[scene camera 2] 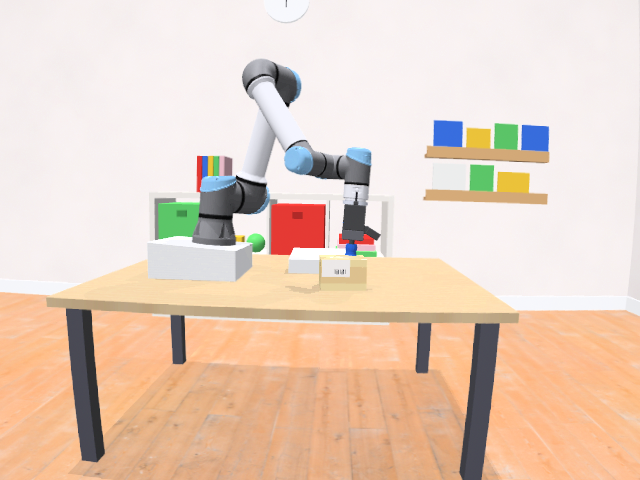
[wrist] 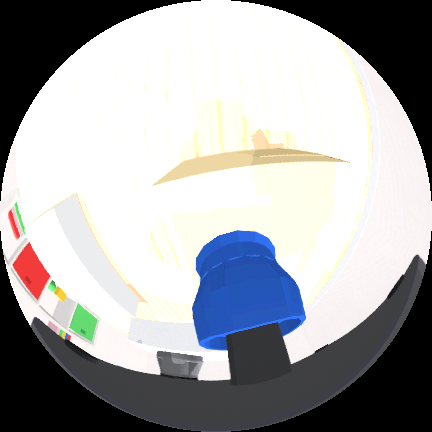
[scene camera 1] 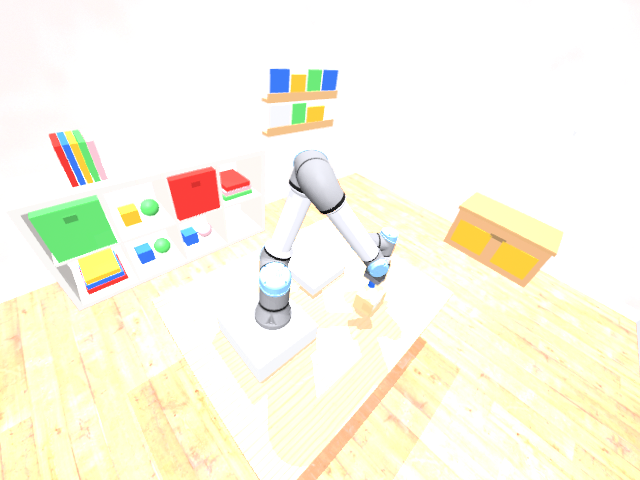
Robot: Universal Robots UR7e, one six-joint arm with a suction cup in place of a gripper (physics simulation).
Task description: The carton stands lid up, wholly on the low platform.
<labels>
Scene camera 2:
tan carton: on the table
low white platform: on the table
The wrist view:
my suction cup
tan carton
low white platform
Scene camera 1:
low white platform
</labels>
